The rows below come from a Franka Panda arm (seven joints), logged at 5 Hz.
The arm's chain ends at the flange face. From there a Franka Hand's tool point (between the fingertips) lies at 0.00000 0.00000 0.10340 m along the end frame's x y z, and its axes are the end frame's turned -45 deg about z.
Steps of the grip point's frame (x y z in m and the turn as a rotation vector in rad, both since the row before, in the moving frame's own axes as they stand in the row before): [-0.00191, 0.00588, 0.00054, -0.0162, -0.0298, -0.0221]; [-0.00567, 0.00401, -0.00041, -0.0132, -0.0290, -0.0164]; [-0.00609, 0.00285, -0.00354, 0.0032, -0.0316, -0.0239]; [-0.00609, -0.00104, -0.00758, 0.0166, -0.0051, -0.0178]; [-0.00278, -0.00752, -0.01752, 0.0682, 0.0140, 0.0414]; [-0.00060, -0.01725, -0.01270, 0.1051, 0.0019, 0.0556]
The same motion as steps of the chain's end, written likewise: [0.00376, 0.00214, 0.00060, -0.0325, -0.0096, -0.0221]; [-0.00004, 0.00375, -0.00036, -0.0298, -0.0112, -0.0164]; [0.00023, 0.00422, -0.00349, -0.0201, -0.0246, -0.0239]; [-0.00345, 0.00440, -0.00756, 0.0081, -0.0153, -0.0178]; [-0.00345, 0.00273, -0.01727, 0.0581, -0.0383, 0.0414]; [-0.00531, -0.00376, -0.01213, 0.0757, -0.0730, 0.0556]
